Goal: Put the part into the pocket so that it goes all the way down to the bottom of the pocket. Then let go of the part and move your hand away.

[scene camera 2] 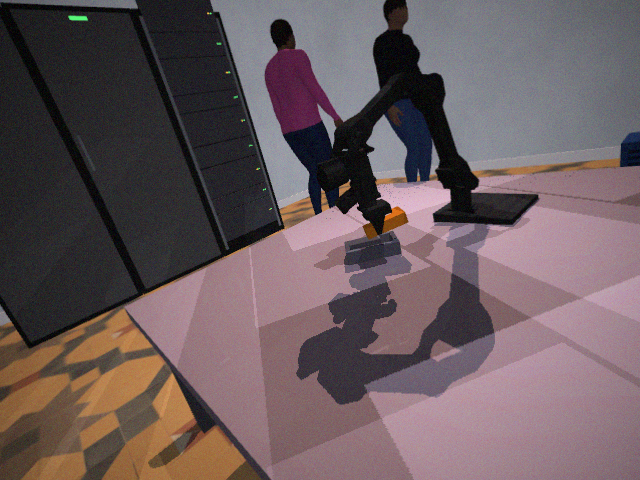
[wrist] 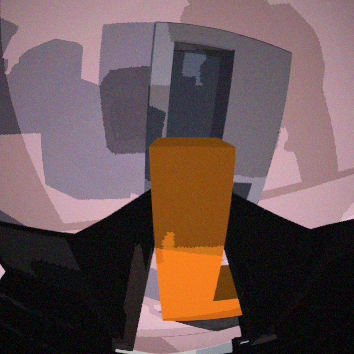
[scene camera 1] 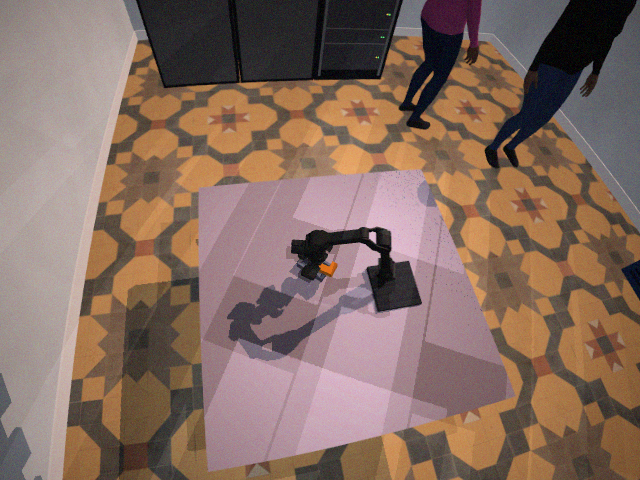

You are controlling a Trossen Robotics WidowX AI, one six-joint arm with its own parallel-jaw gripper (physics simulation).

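Places are measured from the arm's base along level axes (x ahead, y left, z up), in centimetres.
Where they show: gripper, fingertip midpoint: [scene camera 2: 378, 232] [wrist: 186, 195] [scene camera 1: 317, 267]; arm's base, link origin: [scene camera 2: 461, 207] [scene camera 1: 384, 275].
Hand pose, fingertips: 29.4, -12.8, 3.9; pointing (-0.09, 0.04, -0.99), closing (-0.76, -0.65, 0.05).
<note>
Each offset is from my fingertips to the top centre of the thing, as dx, dy, dz. "spot": to the spot under its first point. Level surfaces: height alone.
The orange part @(-2.5, +0.7, +4.3) [scene camera 1: 328, 268] [scene camera 2: 395, 219] [wrist: 192, 200] is a long block with a short side leg at its near end in the wrist view. My gripper [scene camera 2: 381, 225] [wrist: 186, 195] is shut on it, with one black finger on each long side. The grey block @(-0.2, -3.1, -2.7) [scene camera 2: 388, 251] [wrist: 257, 110] stands on the table below, with a rectangular pocket @(spot: +1.7, -3.4, -5.8) [wrist: 192, 110] in its top. The part is above the block, outside the pocket. In the wrist view the pocket runs nearly in line with the part, leaning slightly right at its far end; the part hides its near end.
The pinkish table top @(dz -6.3) [scene camera 1: 361, 356] [scene camera 2: 516, 403] carries the arm's black base plate [scene camera 1: 397, 294] [scene camera 2: 501, 206], right of the block. Shadows of the arm fall across the table. Dark cabinets [scene camera 1: 196, 41] [scene camera 2: 93, 129] and two standing people are beyond the table.
</note>
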